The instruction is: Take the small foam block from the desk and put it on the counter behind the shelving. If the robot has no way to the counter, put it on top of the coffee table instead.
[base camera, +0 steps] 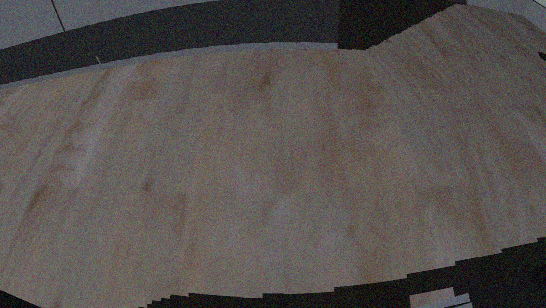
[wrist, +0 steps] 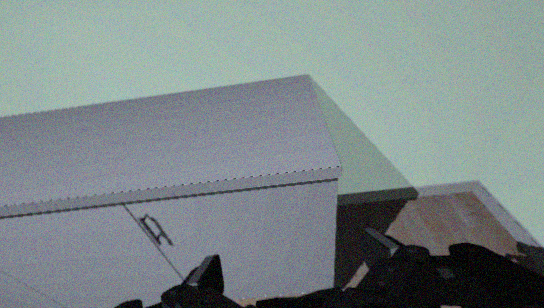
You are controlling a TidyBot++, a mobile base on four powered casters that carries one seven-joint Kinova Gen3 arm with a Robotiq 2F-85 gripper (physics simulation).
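Places are measured from the arm's base along level axes (x ahead, y left, z up), in metres.
Pixels of known places: gripper, fingertip midpoint: [wrist: 291, 257].
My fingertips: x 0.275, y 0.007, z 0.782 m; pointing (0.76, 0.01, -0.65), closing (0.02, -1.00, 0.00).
Note:
Behind a point stands the place of what it marks.
A long, pale grey-white counter-like cabinet [wrist: 175, 145] with a flat top and a dark door handle runs from the left to the middle of the wrist view, its right end near the centre. I cannot tell for certain whether it is the counter of the task. My gripper [wrist: 291, 257] {z 0.782, x 0.275, y 0.007 m} is open at the bottom of the wrist view, its black fingers wide apart with no object between them, in front of the cabinet's doors. The gripper does not show in the base view. The small foam block, the desk, the shelving and the coffee table cannot be made out in either view.
Wooden floor [base camera: 250, 150] {z -0.397, x 0.428, y 0.035 m} [wrist: 450, 215] {z -0.397, x 1.016, y -0.946 m} spreads before the base and beyond the cabinet's right end. A dark recessed base strip [base camera: 200, 35] {z -0.346, x 0.726, y 0.142 m} under pale fronts crosses the back of the base view. A pale green wall [wrist: 150, 45] {z 0.714, x 1.280, y 0.429 m} rises behind the cabinet. Dark shadows lie on the floor.

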